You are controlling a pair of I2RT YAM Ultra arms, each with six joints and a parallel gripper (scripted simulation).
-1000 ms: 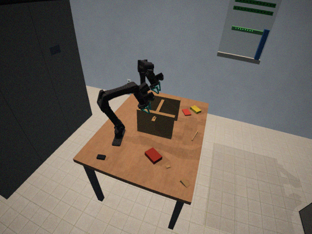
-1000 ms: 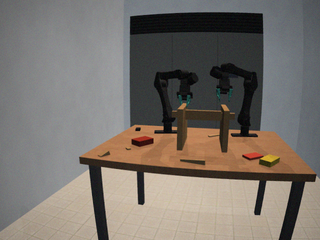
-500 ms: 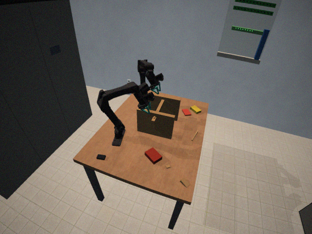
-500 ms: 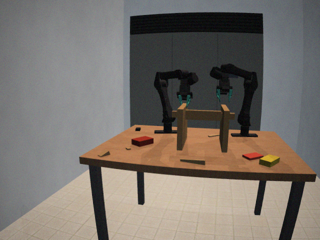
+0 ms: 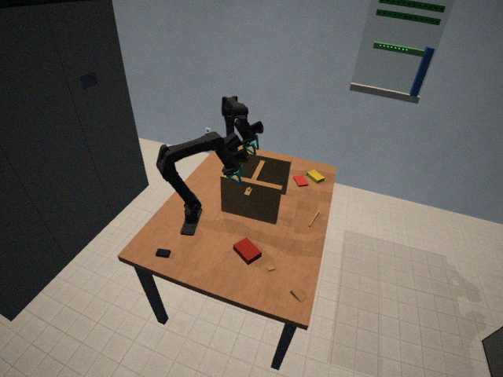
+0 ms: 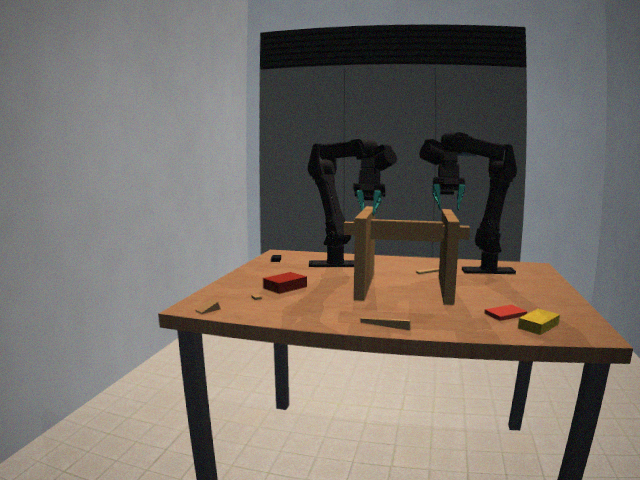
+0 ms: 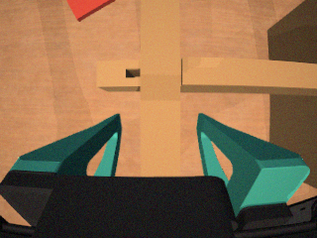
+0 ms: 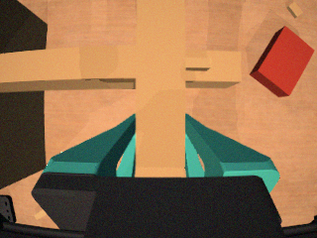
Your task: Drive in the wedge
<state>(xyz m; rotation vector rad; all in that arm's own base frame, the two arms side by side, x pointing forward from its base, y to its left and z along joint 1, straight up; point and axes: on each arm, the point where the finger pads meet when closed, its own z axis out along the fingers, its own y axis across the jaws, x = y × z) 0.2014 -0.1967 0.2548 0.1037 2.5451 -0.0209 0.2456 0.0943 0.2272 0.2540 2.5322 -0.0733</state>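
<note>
Now: the rail 130 mm to the right of my left hand, 70 mm below it and 50 mm ahead of it. Also, from my left hand: chip 550 mm to the right, 250 mm below, 250 mm ahead; then black block 640 mm to the right, 250 mm below, 250 mm behind; then flat red block 270 mm ahead, 250 mm below, 160 mm to the left.
The rail is 50 mm ahead of my right hand, 130 mm to the left of it and 40 mm below it. Round my right hand: chip 250 mm ahead, 290 mm to the right, 220 mm below; black block 250 mm behind, 390 mm to the right, 220 mm below; flat red block 270 mm ahead, 420 mm to the left, 220 mm below.
</note>
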